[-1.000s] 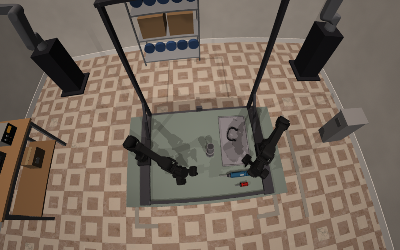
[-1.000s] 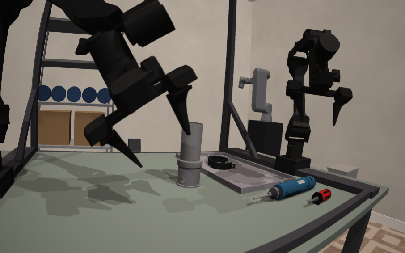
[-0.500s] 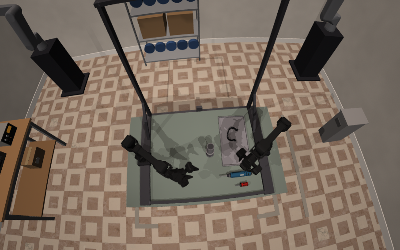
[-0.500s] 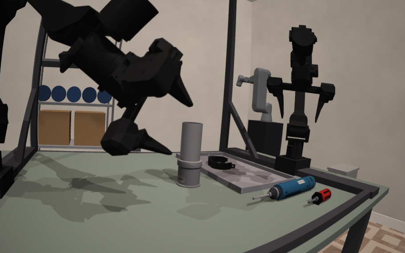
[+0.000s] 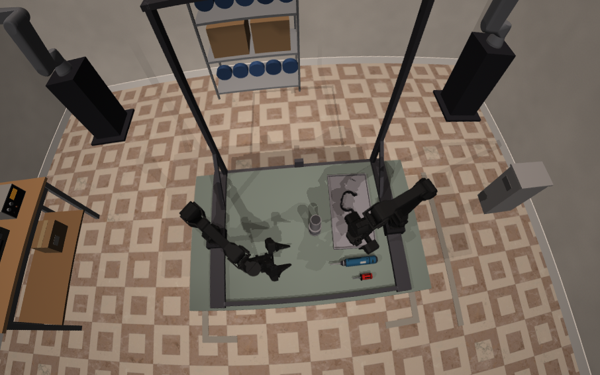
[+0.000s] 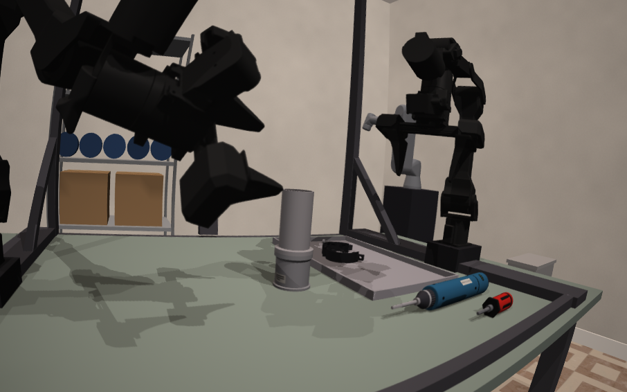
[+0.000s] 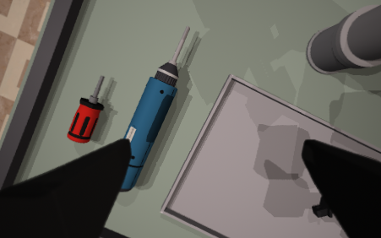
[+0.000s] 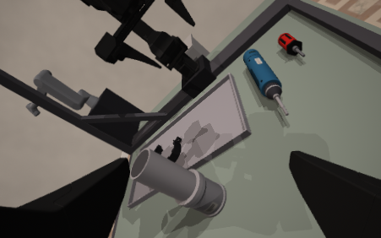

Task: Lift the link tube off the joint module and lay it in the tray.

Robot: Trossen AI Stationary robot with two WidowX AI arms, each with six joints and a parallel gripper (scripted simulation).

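My left gripper is now 16 cm to the left of the grey link tube, 12 cm above it and 11 cm past it. Also, from my left hand: grey joint module 20 cm below, 16 cm to the right, 12 cm behind; then grey tray 22 cm below, 21 cm behind, 4 cm to the left; then small red screwdriver 22 cm below, 15 cm ahead, 5 cm to the left.
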